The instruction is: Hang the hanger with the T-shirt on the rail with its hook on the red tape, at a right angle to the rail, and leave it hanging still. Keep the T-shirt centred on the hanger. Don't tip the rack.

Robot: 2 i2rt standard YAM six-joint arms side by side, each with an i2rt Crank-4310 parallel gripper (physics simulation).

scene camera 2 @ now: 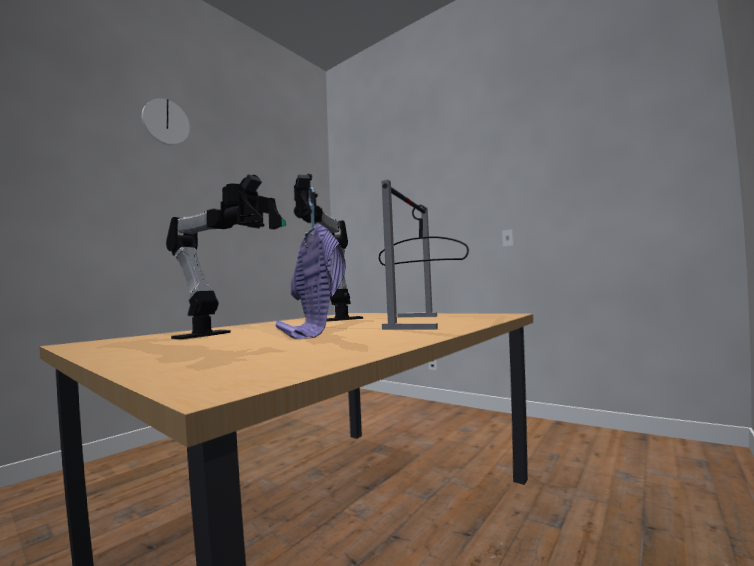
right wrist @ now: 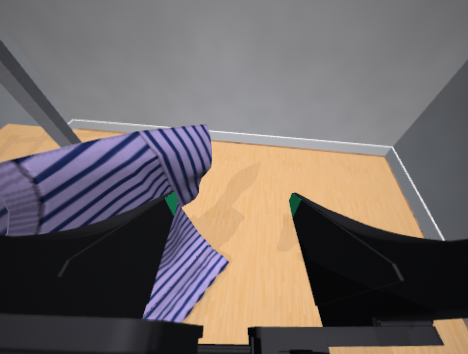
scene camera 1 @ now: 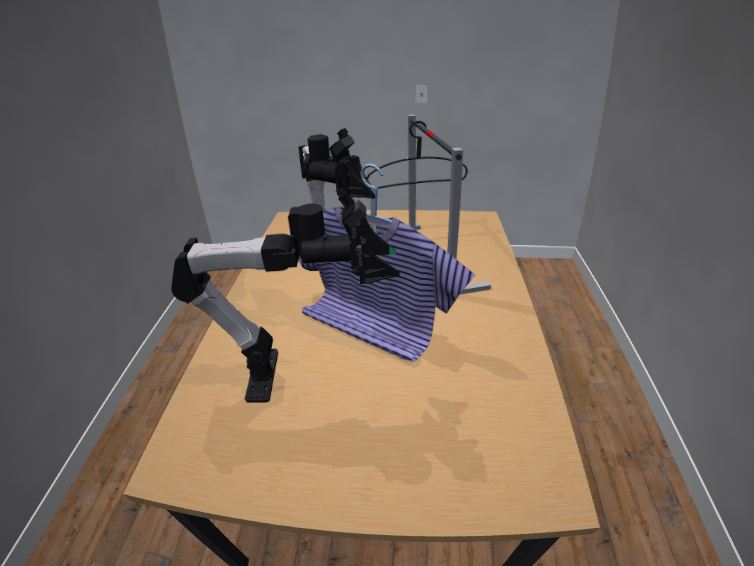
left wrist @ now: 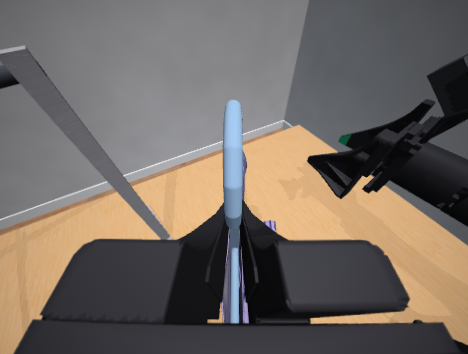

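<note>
My left gripper (scene camera 1: 372,193) (left wrist: 234,201) is shut on the light-blue hanger (scene camera 1: 373,202) (scene camera 2: 312,213) (left wrist: 233,160), at the stem below its hook. The purple striped T-shirt (scene camera 1: 377,292) (scene camera 2: 313,274) (right wrist: 100,175) hangs on the hanger, its lower edge folded on the table. My right gripper (scene camera 1: 394,263) (scene camera 2: 283,222) (left wrist: 324,147) (right wrist: 233,195) is open and empty, beside the shirt. The red tape (scene camera 1: 429,133) (scene camera 2: 409,201) is on the dark rail (scene camera 1: 443,144) (scene camera 2: 398,194). The hook is off the rail, towards the arms. Whether the shirt is centred is hard to tell.
The grey rack (scene camera 1: 454,207) (scene camera 2: 389,261) (left wrist: 80,135) stands upright on the table (scene camera 1: 365,487) (scene camera 2: 292,377). A black hanger (scene camera 1: 419,146) (scene camera 2: 420,228) hangs on its rail near the far post, beside the tape, its wide loop reaching out past the posts.
</note>
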